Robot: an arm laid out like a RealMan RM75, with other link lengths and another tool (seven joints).
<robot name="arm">
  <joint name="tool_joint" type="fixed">
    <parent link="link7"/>
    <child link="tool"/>
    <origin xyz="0.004 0.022 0.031" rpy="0 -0.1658 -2.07"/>
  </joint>
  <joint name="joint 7" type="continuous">
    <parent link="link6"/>
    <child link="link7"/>
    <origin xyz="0 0 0.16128" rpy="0 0 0"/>
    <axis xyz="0 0 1"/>
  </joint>
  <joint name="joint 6" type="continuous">
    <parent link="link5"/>
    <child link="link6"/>
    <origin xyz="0 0 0" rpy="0 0 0"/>
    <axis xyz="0 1 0"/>
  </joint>
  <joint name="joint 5" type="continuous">
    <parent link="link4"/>
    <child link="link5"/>
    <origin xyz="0 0 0.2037" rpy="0 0 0"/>
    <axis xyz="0 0 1"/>
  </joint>
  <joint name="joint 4" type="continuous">
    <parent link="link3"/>
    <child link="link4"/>
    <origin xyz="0 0 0" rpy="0 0 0"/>
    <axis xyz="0 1 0"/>
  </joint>
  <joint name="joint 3" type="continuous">
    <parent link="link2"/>
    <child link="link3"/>
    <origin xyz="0 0 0.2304" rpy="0 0 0"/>
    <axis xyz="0 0 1"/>
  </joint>
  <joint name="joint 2" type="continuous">
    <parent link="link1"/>
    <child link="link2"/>
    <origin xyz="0 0 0" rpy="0 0 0"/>
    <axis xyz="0 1 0"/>
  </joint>
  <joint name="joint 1" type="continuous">
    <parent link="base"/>
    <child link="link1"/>
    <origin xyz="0 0 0.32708" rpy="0 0 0"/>
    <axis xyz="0 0 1"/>
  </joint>
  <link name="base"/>
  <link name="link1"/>
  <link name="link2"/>
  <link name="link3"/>
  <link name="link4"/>
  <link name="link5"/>
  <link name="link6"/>
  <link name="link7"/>
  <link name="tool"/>
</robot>
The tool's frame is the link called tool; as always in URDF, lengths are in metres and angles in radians. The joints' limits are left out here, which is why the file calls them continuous.
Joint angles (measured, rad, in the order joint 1, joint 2, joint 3, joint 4, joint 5, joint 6, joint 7), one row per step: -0.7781, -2.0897, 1.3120, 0.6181, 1.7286, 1.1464, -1.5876; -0.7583, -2.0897, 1.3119, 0.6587, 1.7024, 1.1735, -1.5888; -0.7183, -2.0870, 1.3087, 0.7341, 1.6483, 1.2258, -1.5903; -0.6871, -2.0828, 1.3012, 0.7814, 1.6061, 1.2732, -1.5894; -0.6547, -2.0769, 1.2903, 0.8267, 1.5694, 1.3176, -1.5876; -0.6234, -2.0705, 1.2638, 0.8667, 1.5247, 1.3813, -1.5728; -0.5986, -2.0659, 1.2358, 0.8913, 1.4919, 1.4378, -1.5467; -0.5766, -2.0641, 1.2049, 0.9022, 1.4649, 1.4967, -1.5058; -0.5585, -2.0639, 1.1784, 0.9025, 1.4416, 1.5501, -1.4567; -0.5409, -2.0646, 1.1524, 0.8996, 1.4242, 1.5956, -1.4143
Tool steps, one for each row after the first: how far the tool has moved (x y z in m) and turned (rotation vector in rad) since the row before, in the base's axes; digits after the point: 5 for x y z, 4 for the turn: 0.00748, -0.00223, 0.00654, 0.0005, -0.0379, -0.0156; 0.01263, -0.00457, 0.01471, 0.0039, -0.0738, -0.0284; 0.00674, -0.00518, 0.01226, -0.0027, -0.0565, -0.0188; 0.00401, -0.00477, 0.01304, 0.0031, -0.0488, -0.0180; 0.00426, -0.00630, 0.01681, 0.0052, -0.0628, -0.0310; 0.00101, -0.00592, 0.01370, 0.0113, -0.0475, -0.0340; -0.00138, -0.00696, 0.01140, 0.0145, -0.0427, -0.0397; -0.00249, -0.00699, 0.00852, 0.0173, -0.0369, -0.0409; -0.00366, -0.00593, 0.00720, 0.0182, -0.0320, -0.0294
